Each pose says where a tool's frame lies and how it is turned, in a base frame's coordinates. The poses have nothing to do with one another.
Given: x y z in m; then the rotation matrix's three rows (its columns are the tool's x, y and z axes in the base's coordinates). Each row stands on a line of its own.
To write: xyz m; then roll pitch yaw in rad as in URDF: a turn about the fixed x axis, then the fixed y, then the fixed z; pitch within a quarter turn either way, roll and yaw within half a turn. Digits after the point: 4 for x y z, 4 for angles.
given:
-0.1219 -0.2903 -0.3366
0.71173 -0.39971 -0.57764
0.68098 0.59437 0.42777
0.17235 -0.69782 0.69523
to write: -0.1219 -0.2903 -0.3366 -0.7873 -0.1732 0.7633
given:
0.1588 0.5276 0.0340
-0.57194 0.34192 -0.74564
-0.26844 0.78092 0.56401
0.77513 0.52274 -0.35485
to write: 0.1588 0.5276 0.0340 2.1672 -0.8869 -2.7028
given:
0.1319 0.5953 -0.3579
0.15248 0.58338 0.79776
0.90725 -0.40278 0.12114
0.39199 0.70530 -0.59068
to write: 0.1319 0.5953 -0.3579 2.2680 -0.4028 1.4043
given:
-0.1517 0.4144 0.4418
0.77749 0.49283 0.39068
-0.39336 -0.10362 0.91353
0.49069 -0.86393 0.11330
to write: -0.1517 0.4144 0.4418 -1.4404 -0.5129 -0.4684
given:
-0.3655 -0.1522 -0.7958
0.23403 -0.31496 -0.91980
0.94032 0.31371 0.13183
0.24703 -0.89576 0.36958
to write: -0.3655 -0.1522 -0.7958 -1.1795 -0.2496 1.3269
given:
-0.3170 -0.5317 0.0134
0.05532 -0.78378 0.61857
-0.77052 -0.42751 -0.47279
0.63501 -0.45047 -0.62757
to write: -0.3170 -0.5317 0.0134 -2.5190 -0.6880 -1.4991
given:
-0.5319 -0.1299 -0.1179
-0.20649 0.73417 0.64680
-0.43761 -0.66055 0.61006
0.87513 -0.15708 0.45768
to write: -0.5319 -0.1299 -0.1179 -0.3306 -1.0657 -2.0117
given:
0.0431 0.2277 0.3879
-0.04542 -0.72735 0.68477
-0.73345 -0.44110 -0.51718
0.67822 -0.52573 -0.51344
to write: 0.0431 0.2277 0.3879 -2.3444 -0.7453 -1.6326
